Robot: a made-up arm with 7 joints.
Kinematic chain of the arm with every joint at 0, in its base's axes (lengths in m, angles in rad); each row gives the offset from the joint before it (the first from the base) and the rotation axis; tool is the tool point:
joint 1: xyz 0 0 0.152 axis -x
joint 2: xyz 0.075 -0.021 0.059 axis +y
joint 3: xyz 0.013 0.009 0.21 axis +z
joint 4: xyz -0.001 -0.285 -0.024 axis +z
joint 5: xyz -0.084 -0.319 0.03 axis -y
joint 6: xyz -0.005 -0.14 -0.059 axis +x
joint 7: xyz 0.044 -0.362 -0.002 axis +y
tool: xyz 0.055 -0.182 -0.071
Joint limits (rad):
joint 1: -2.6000..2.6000
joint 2: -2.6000..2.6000
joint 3: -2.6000..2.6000
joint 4: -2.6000..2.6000
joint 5: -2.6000..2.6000
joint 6: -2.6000..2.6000
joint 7: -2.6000..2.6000
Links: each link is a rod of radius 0.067 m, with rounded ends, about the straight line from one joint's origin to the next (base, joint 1, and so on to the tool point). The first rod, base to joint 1, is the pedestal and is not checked.
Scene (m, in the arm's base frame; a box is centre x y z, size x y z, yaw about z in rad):
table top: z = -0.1
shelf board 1: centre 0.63 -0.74 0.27 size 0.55 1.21 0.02 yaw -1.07
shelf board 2: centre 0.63 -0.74 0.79 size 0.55 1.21 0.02 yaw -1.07
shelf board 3: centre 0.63 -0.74 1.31 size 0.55 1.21 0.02 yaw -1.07
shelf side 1: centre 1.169 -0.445 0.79 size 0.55 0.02 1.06 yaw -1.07
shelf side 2: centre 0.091 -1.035 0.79 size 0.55 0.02 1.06 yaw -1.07
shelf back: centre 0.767 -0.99 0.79 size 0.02 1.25 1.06 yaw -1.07
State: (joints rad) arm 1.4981 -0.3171 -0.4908 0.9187 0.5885 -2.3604 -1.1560
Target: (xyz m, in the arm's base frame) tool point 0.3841 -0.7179 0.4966
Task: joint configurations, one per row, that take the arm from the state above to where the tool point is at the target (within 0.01 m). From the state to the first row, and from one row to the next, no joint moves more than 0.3 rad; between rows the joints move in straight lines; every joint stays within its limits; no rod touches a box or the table.
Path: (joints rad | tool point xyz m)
1: 1.5428 -0.5692 -0.4663 0.9374 0.8269 -2.2926 -1.1390 | -0.4646 0.3390 0.6162
2: 1.5875 -0.8212 -0.4419 0.9561 1.0653 -2.2248 -1.1221 | -0.5308 0.1547 0.6857
3: 1.6322 -1.0733 -0.4174 0.9748 1.3037 -2.1570 -1.1051 | -0.4958 -0.0311 0.7740
4: 1.6769 -1.3254 -0.3929 0.9935 1.5421 -2.0891 -1.0881 | -0.3662 -0.1661 0.8702
5: 1.6599 -1.5759 -0.5256 0.9254 1.5635 -2.0519 -1.0985 | -0.2686 -0.4001 0.8216
6: 1.6428 -1.8265 -0.6583 0.8573 1.5849 -2.0147 -1.1088 | -0.0939 -0.5868 0.7408
7: 1.6258 -2.0771 -0.7910 0.7891 1.6064 -1.9775 -1.1191 | 0.1345 -0.6982 0.6304
8: 1.6087 -2.3276 -0.9237 0.7210 1.6278 -1.9402 -1.1295 | 0.3841 -0.7179 0.4966

